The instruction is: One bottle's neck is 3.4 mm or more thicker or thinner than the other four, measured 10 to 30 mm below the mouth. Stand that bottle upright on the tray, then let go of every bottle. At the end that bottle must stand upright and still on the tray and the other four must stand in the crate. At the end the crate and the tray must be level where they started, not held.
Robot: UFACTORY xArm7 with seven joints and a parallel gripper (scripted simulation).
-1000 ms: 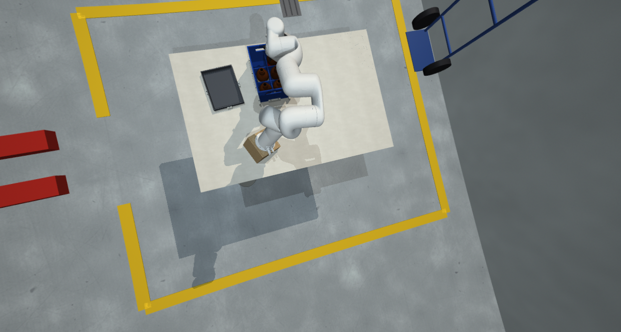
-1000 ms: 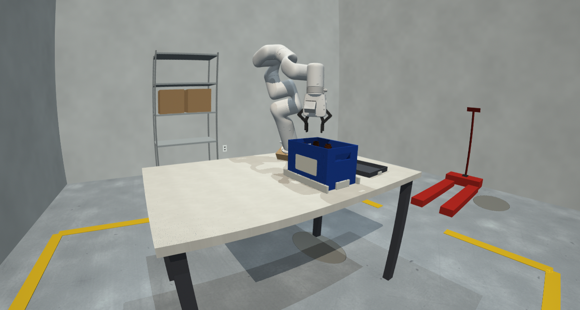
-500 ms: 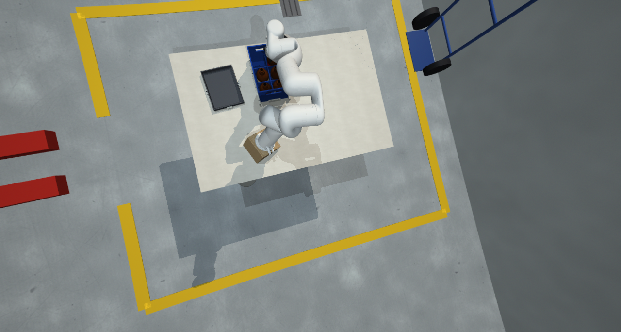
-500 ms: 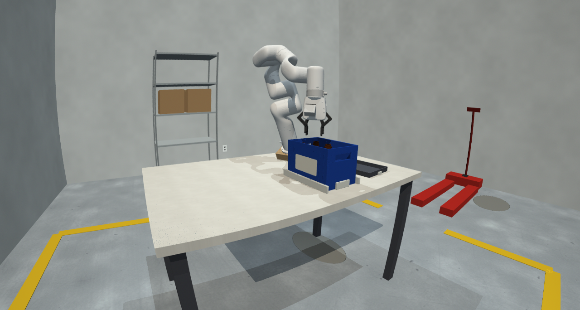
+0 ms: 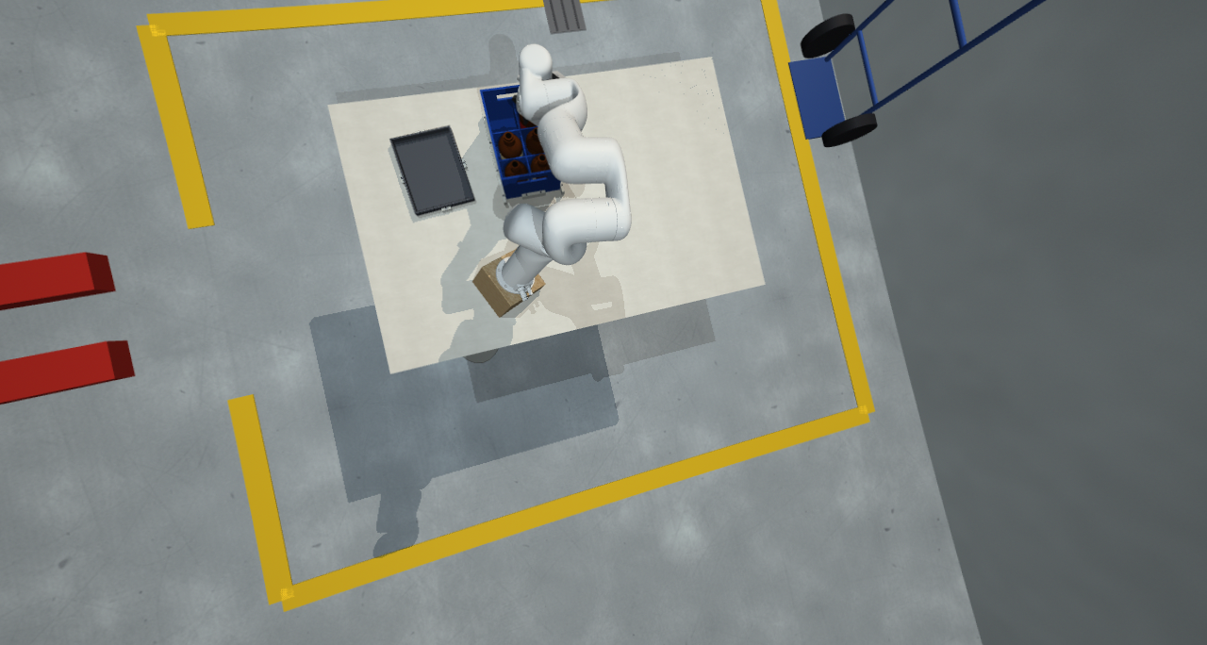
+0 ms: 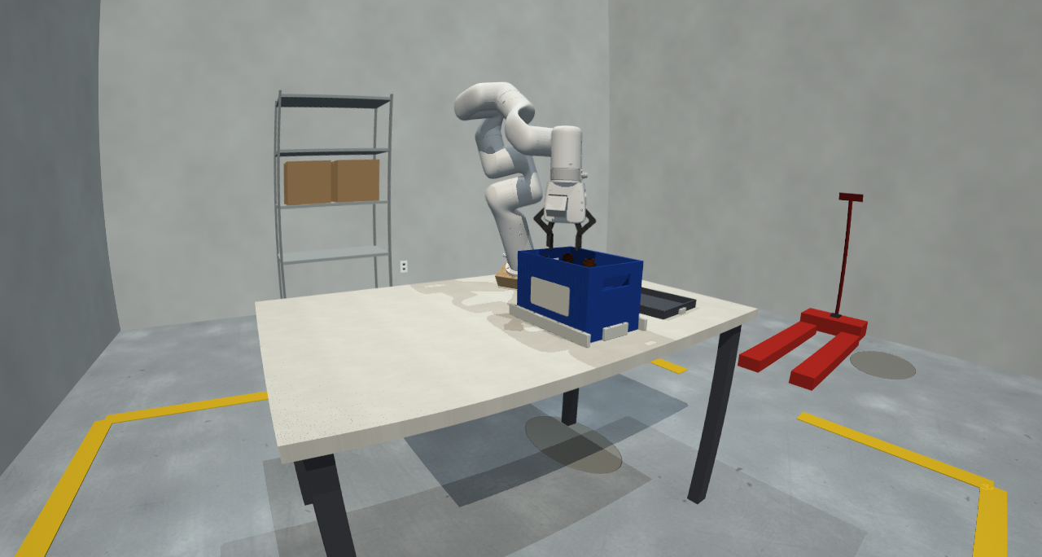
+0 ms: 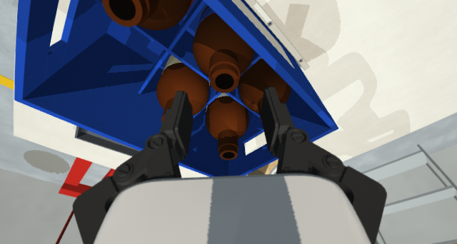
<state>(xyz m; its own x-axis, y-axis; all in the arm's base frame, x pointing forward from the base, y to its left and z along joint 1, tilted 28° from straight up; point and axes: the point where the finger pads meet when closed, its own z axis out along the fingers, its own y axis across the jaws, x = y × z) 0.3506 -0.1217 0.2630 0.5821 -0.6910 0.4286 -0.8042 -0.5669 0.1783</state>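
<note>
Now: hand 1 cm short of the blue crate, 4 cm to the right of it and 12 cm above it. Round my hand: dark grey tray 5 cm ahead, 34 cm to the left, 20 cm below.
</note>
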